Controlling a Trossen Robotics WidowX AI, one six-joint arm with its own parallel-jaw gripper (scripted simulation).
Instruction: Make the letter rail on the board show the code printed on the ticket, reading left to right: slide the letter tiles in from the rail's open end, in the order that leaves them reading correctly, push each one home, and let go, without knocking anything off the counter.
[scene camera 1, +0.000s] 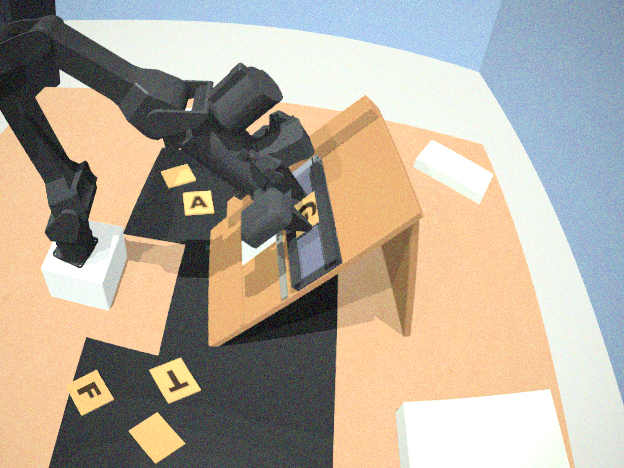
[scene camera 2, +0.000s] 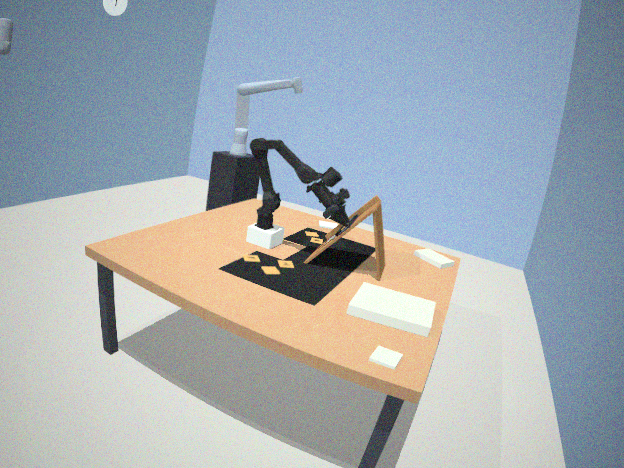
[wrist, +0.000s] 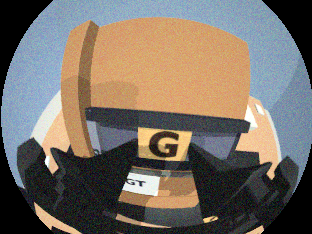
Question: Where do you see a wooden board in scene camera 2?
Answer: At 374, 206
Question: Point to a wooden board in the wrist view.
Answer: At 165, 73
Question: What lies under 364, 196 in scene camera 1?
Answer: A wooden board.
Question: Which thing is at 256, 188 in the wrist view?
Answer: My gripper.
